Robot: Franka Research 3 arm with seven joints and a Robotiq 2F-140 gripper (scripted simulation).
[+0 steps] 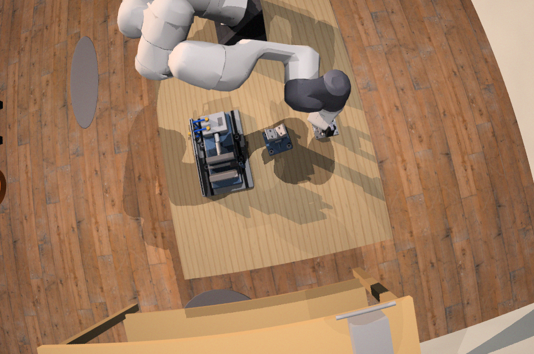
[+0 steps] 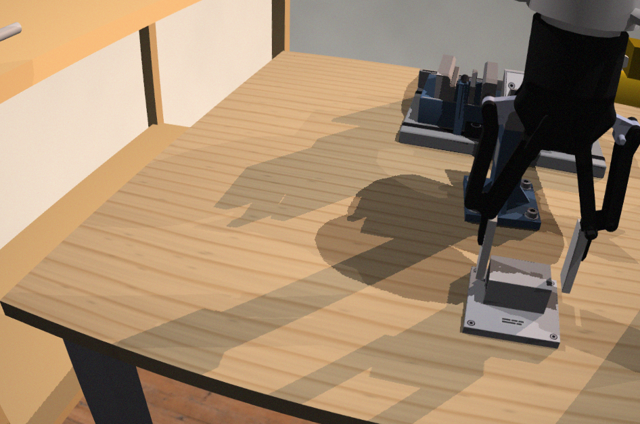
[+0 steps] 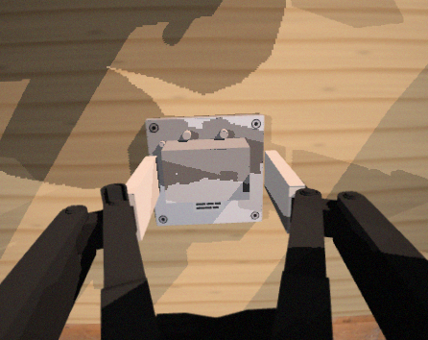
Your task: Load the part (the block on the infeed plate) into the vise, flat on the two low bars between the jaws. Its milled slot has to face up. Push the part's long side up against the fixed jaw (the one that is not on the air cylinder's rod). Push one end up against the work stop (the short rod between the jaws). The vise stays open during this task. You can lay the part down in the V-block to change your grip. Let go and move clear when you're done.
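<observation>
The part is 4 cm below my hand. Round my hand: v-block post 1 cm ahead, 18 cm to the right; work stop post 6 cm ahead, 32 cm to the right; infeed plate 1 cm to the left, 5 cm below.
</observation>
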